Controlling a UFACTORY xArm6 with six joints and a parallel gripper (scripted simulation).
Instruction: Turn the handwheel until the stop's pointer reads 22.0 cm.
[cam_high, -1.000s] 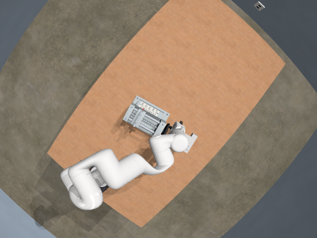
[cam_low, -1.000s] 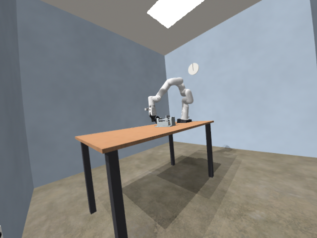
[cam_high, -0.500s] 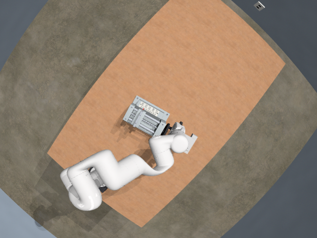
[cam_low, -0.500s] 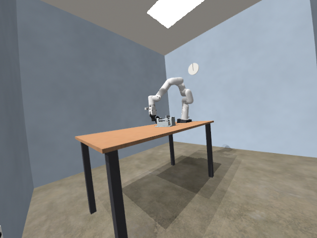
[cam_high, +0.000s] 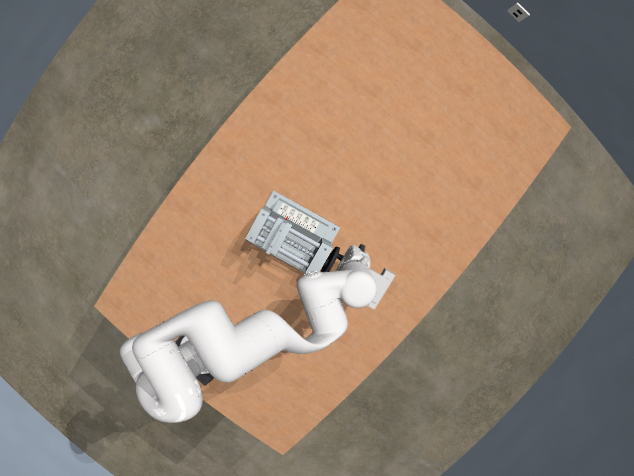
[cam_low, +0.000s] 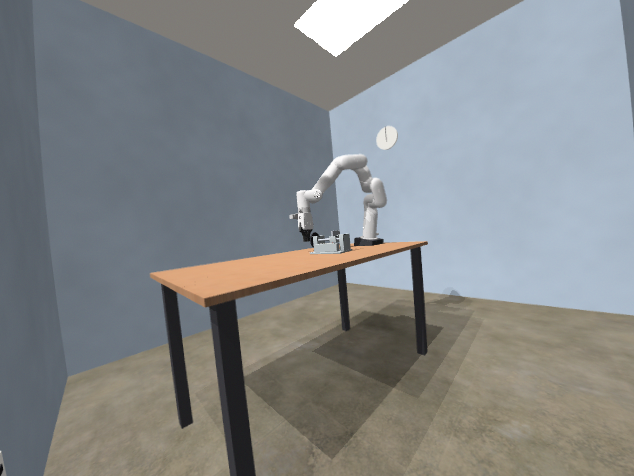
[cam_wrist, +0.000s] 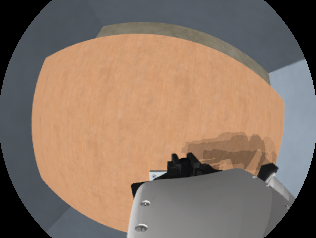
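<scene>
Now: the handwheel 20 mm to the left of my hand and 10 mm behind it.
</scene>
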